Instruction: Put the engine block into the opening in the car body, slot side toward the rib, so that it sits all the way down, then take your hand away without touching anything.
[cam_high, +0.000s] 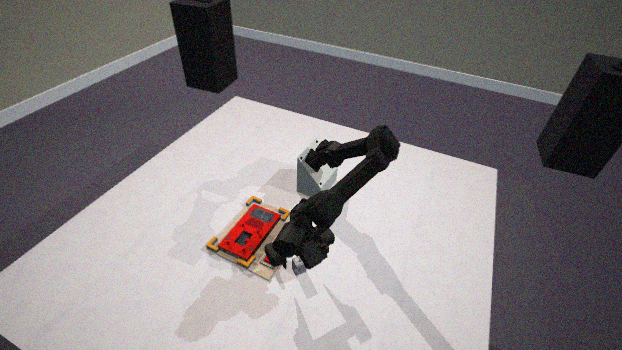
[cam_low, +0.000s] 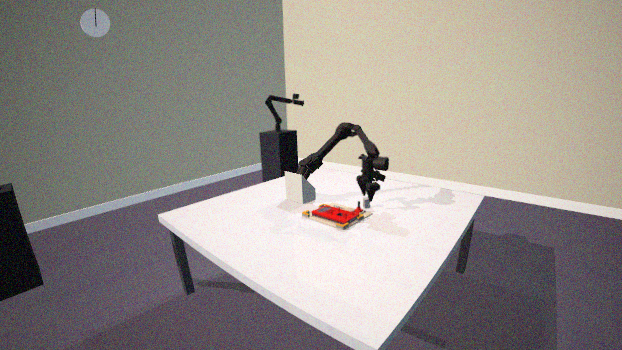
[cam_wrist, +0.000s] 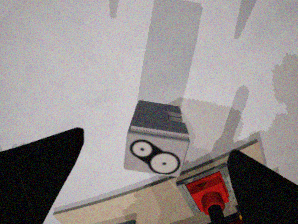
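Now: gripper tip 2 cm above the engine block.
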